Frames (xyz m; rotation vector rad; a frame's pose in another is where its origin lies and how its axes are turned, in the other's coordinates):
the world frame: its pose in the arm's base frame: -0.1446 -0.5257 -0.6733 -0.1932 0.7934 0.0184
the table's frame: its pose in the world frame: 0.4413 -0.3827 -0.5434 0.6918 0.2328 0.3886
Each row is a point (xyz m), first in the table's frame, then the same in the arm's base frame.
Working: the table's frame: its pose in the arm's base frame: -0.1845 -1.0238 -1.2953 0.6251 1.0150 0.0875

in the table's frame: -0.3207 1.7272 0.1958
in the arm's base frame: 0.1698 0.1988 -0.0688
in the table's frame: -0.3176 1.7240 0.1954
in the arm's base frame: 0.1705 0.1974 -0.0730
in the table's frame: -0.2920 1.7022 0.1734
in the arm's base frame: 0.1618 0.1983 -0.1122
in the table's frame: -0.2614 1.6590 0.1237
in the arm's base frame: 0.1286 0.1956 -0.1768
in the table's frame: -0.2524 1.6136 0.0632
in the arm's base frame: 0.0745 0.1884 -0.2300
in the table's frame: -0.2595 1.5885 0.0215
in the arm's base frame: 0.0314 0.1839 -0.2532
